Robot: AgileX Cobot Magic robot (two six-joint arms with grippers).
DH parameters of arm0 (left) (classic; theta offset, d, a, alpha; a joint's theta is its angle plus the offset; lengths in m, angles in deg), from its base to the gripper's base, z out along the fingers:
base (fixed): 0 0 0 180
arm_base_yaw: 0 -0.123 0 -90
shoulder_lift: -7.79 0 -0.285 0
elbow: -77.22 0 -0.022 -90
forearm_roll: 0 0.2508 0 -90
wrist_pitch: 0 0 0.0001 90
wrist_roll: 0 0.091 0 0
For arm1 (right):
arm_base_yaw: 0 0.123 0 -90
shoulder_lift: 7.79 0 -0.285 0
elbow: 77.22 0 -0.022 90
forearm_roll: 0 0.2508 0 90
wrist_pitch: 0 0 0.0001 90
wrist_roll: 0 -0.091 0 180
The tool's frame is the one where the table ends.
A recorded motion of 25 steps. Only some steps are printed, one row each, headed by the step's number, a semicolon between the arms.
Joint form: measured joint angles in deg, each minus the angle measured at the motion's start. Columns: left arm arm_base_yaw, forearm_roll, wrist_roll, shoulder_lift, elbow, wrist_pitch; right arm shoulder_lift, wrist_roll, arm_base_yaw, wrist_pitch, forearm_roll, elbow.
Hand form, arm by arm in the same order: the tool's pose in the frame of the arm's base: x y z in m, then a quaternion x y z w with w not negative. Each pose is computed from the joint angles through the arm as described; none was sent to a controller.
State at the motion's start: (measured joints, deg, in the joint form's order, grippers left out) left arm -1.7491 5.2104 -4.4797 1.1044 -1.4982 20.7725; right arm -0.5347 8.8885 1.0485 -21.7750 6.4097 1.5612
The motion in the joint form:
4: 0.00 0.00 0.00 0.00 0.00 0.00; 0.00 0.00 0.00 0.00 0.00 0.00
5: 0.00 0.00 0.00 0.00 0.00 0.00; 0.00 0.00 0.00 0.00 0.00 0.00
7: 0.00 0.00 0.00 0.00 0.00 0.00; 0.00 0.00 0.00 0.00 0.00 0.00
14: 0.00 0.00 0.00 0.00 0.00 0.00; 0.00 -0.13 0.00 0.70 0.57 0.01
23: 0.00 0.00 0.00 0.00 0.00 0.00; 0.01 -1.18 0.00 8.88 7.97 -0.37
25: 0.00 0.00 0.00 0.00 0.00 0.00; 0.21 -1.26 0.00 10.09 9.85 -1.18
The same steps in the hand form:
4: 0.0524 0.0045 0.1729 -0.01913 0.79887 0.02411 0.60071; 0.0525 0.0047 0.1706 -0.04025 0.80633 0.00702 0.59005
5: 0.0524 0.0045 0.1729 -0.01913 0.79887 0.02411 0.60071; 0.0525 0.0047 0.1706 -0.04025 0.80633 0.00702 0.59005
7: 0.0524 0.0045 0.1729 -0.01913 0.79887 0.02411 0.60071; 0.0525 0.0047 0.1706 -0.04025 0.80633 0.00702 0.59005
14: 0.0524 0.0045 0.1729 -0.01913 0.79887 0.02411 0.60071; 0.0528 0.0050 0.1716 -0.03606 0.80285 0.01137 0.59498
23: 0.0524 0.0045 0.1729 -0.01913 0.79887 0.02411 0.60071; 0.0555 0.0061 0.1869 0.01663 0.75549 0.06299 0.65192
25: 0.0524 0.0045 0.1729 -0.01913 0.79887 0.02411 0.60071; 0.0556 0.0062 0.1935 0.02827 0.74428 0.07547 0.66299

